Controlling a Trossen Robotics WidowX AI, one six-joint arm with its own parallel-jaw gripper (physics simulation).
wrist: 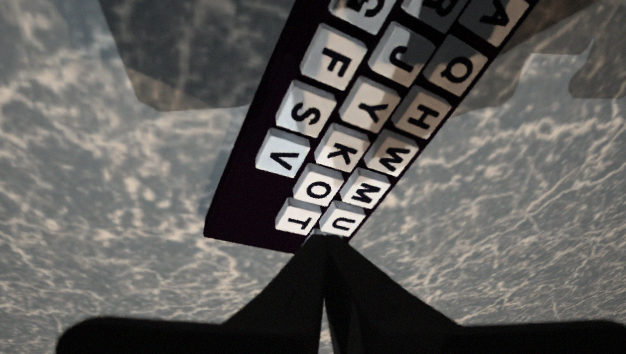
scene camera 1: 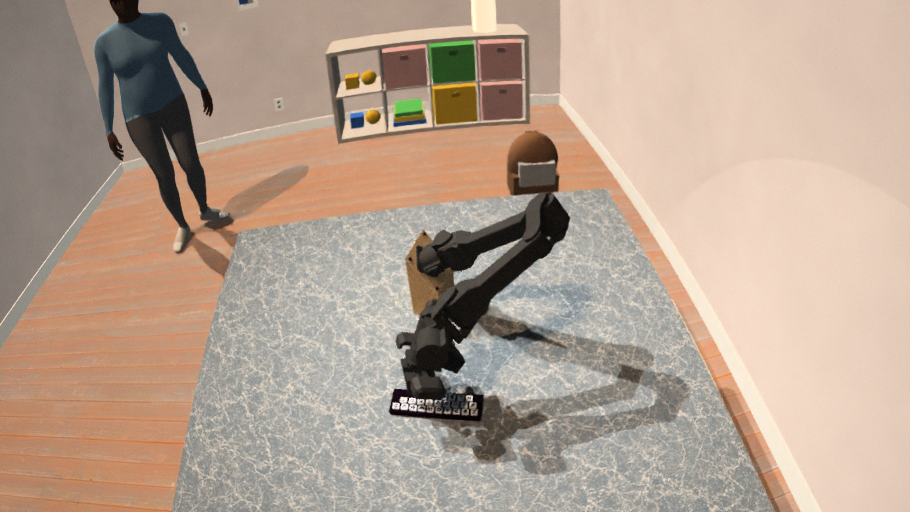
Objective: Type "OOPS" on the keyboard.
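Pixels of known places: gripper, between the fingertips: (wrist: 323, 247) (scene camera 1: 410, 393); arm's base, origin of its link: (scene camera 1: 426, 261).
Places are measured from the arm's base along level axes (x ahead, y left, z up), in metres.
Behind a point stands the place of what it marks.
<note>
The black keyboard (scene camera 1: 421, 408) {x 0.347, y -0.028, z -0.119 m} (wrist: 240, 200) {x 0.296, y -0.063, z -0.125 m} with white letter keys lies flat on the mat under the arm. My gripper (scene camera 1: 427, 391) {x 0.321, y -0.050, z -0.093 m} (wrist: 323, 247) {x 0.321, y -0.050, z -0.093 m} is shut and empty, pointing down at the keyboard. In the wrist view its fingertips overlap the near end of the keyboard, just below the T key (wrist: 298, 219) {x 0.320, y -0.065, z -0.120 m} and the U key (wrist: 341, 223) {x 0.339, y -0.065, z -0.120 m}, and partly hide another key there. The O key (wrist: 318, 189) {x 0.323, y -0.048, z -0.120 m} is beyond T, and the S key (wrist: 306, 111) {x 0.309, y -0.016, z -0.120 m} is farther up. The P key cannot be made out. Contact between fingertips and keys cannot be told.
The patterned grey mat (scene camera 1: 286, 331) {x 0.083, y -0.388, z -0.135 m} lies under the arm and keyboard. A brown board (scene camera 1: 420, 289) {x 0.045, y -0.019, z -0.047 m} stands by the arm's base. A brown backpack (scene camera 1: 533, 152), a shelf unit (scene camera 1: 332, 95) with bins and a standing person (scene camera 1: 143, 70) are farther back.
</note>
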